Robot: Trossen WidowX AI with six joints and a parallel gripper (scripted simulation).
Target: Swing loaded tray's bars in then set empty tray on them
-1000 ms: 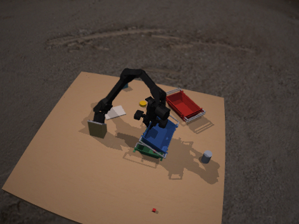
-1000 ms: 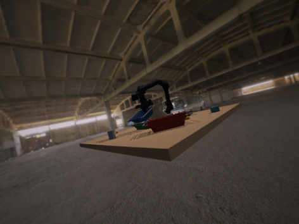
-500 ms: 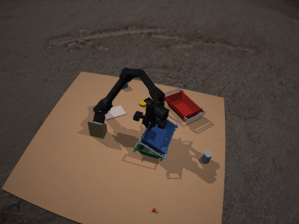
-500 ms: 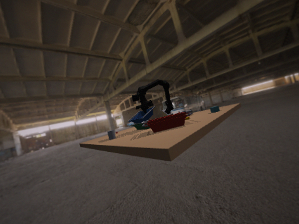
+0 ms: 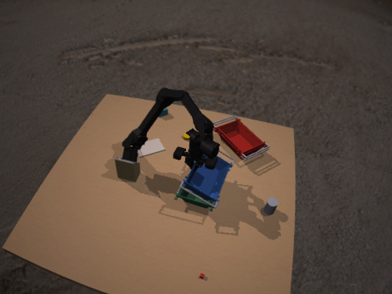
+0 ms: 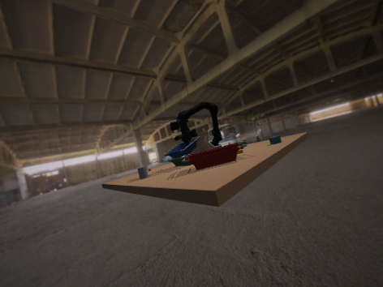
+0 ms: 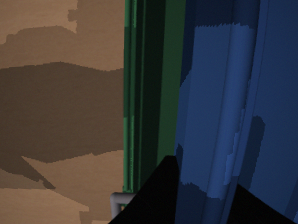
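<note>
Now: the blue tray 70 mm ahead of my gripper tip, 10 mm to the right of it and 10 mm above it. From my gripper tip the other things lie so: grey cylinder: 390 mm ahead, 90 mm below, 40 mm to the right; teal block: 510 mm to the left, 330 mm behind, 100 mm below; white sheet: 300 mm behind, 200 mm to the left, 120 mm below.
</note>
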